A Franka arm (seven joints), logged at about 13 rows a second.
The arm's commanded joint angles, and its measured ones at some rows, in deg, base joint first. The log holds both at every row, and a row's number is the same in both.
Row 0, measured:
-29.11, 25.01, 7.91, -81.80, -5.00, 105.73, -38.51
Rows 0 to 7, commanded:
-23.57, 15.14, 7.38, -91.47, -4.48, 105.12, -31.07
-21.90, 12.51, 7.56, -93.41, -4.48, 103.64, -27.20
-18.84, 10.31, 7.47, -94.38, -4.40, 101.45, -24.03
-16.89, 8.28, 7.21, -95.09, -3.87, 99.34, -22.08
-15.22, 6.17, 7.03, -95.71, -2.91, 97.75, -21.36
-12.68, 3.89, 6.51, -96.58, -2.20, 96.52, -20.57
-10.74, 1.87, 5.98, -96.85, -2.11, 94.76, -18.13
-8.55, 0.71, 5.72, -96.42, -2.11, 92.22, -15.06
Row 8, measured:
-12.13, 5.06, 7.59, -93.92, -3.01, 94.74, -18.77
